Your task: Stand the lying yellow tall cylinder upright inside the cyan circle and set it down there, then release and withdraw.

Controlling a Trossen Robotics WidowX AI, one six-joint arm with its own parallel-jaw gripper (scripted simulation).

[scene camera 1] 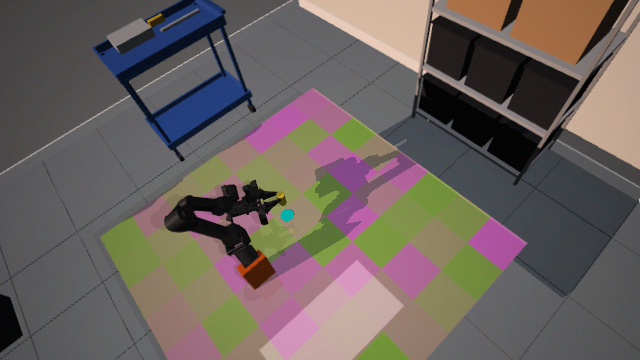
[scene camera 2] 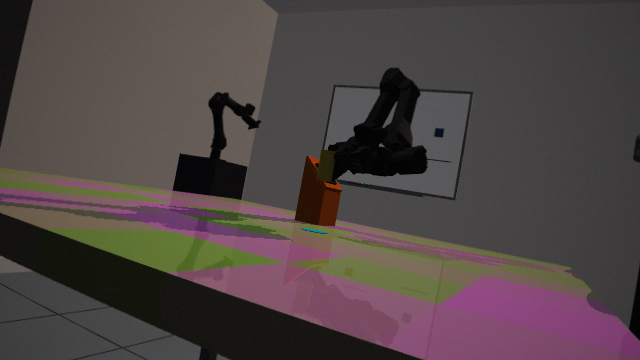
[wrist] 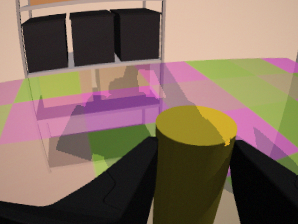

Path:
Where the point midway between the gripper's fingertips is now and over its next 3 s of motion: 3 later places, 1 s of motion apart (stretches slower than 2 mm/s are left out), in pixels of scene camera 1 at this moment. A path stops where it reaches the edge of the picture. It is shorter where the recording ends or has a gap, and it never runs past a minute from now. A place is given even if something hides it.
My gripper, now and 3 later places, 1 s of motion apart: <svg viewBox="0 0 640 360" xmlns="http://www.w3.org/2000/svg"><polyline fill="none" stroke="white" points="279,196 282,200 284,208 283,205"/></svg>

